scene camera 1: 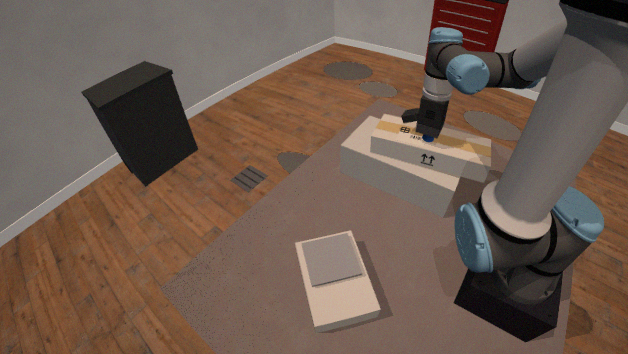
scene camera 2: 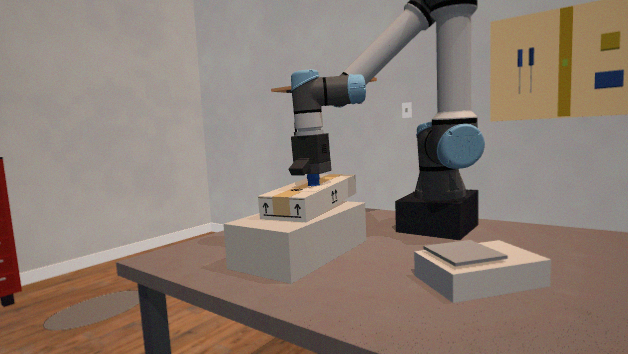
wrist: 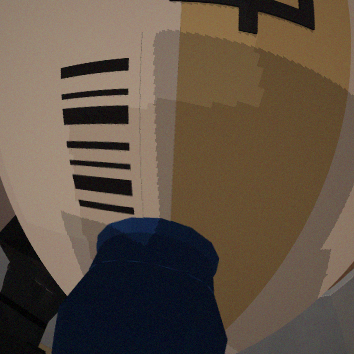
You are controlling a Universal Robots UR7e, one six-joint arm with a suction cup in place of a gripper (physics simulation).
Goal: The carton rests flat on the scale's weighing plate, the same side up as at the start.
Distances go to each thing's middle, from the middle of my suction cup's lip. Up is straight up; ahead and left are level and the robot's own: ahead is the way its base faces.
I see the carton (scene camera 1: 462, 154) 40 mm below my suction cup, 10 mm to the right of it and 10 mm behind it. Also, from my suction cup: scale (scene camera 2: 460, 271): 430 mm to the left, 160 mm below, 50 mm ahead; pale block (scene camera 2: 286, 251): 130 mm below, 50 mm ahead, 10 mm to the right.
